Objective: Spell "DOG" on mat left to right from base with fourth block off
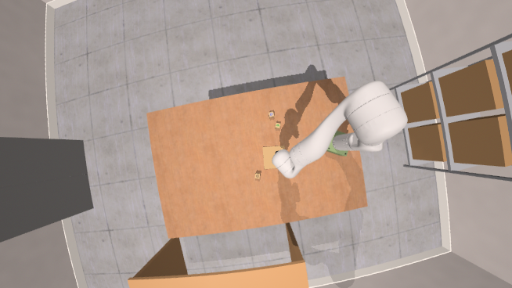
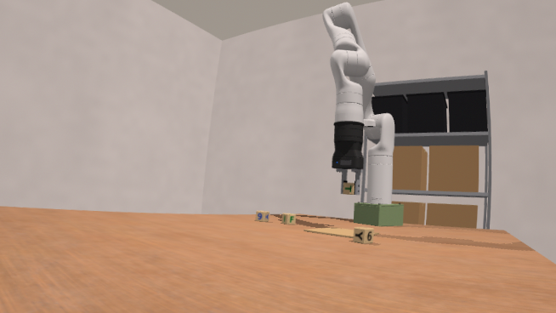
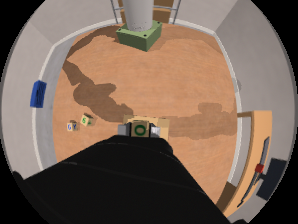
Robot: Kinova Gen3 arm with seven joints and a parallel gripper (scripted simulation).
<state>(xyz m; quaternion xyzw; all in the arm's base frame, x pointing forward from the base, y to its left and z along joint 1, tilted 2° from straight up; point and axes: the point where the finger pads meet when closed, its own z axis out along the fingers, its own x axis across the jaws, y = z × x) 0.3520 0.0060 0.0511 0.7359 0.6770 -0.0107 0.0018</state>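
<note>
Now: hand 4 cm short of the tan mat and 11 cm above it. Also, from my hand: green-lettered block (2 cm behind, 19 cm to the right, 10 cm below); then wooden block (right at my hand); then blue-lettered block (1 cm ahead, 26 cm to the right, 10 cm below).
</note>
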